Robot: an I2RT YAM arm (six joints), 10 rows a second.
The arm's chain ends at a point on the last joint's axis. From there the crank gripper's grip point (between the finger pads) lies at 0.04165 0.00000 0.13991 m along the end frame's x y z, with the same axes.
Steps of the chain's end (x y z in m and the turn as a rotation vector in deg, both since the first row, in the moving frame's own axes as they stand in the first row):
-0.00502, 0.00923, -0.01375, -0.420, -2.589, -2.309
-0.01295, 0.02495, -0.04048, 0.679, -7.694, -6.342
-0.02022, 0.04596, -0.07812, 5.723, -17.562, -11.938
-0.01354, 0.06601, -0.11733, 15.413, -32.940, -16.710
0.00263, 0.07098, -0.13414, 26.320, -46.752, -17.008
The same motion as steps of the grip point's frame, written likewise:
-0.01139, 0.00871, -0.01201, -0.420, -2.589, -2.309
-0.03236, 0.01972, -0.03621, 0.679, -7.694, -6.342
-0.06632, 0.02764, -0.07327, 5.723, -17.562, -11.938
-0.10117, 0.02835, -0.12391, 15.413, -32.940, -16.710
-0.11731, 0.01452, -0.16454, 26.320, -46.752, -17.008

